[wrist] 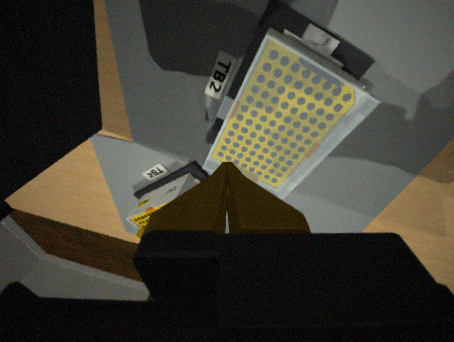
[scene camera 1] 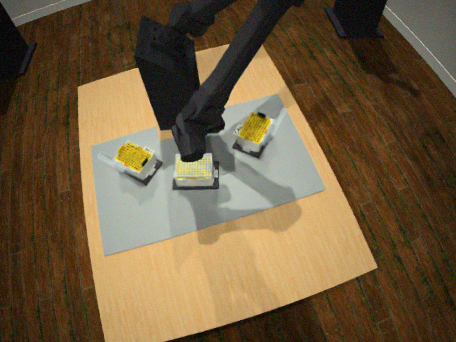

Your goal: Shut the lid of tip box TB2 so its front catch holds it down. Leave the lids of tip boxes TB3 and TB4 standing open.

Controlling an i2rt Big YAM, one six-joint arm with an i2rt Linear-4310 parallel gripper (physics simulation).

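Places are measured from the arm's base along level axes (x back, y right, z up), in metres.
Pixels of known places: gripper, between the fingertips: (wrist: 227, 170); arm's base, origin of its link: (scene camera 1: 165, 42).
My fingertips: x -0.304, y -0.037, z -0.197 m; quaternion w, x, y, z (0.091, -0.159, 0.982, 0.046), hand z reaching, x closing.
Note:
Ahead of a thing's pixels: the offset from my fingertips to its middle. "*": to the spot under its first point. Level surfaces: height alone.
Tip box TB2 @[dz -0.081, dx -0.016, dy -0.010 m] (scene camera 1: 195, 183) (wrist: 290, 115) stands mid-mat, with its yellow rack showing through the clear lid that lies over it. Whether the lid is fully down or the catch holds it, I cannot tell. My gripper (scene camera 1: 191, 159) (wrist: 227, 170) is shut and empty, with its fingertips over the lid's near edge in the wrist view; contact is not clear. TB4 (scene camera 1: 134, 159) (wrist: 165, 197) is at the left in the scene view, its clear lid @[* dz +0.023, dx -0.014, dy +0.261 m] (scene camera 1: 107, 160) standing open. The right box @[dz -0.055, dx +0.106, dy -0.232 m] (scene camera 1: 254, 131), presumably TB3, also has its lid @[* dz +0.023, dx +0.060, dy -0.302 m] (scene camera 1: 279, 121) standing open.
The grey mat @[dz -0.120 m] (scene camera 1: 135, 225) (wrist: 320, 205) lies on the wooden table @[dz -0.123 m] (scene camera 1: 300, 275) (wrist: 60, 185). A tall dark block (scene camera 1: 165, 75) stands at the back, behind TB2. The arm reaches in from the back right, over the space between TB2 and the right box.

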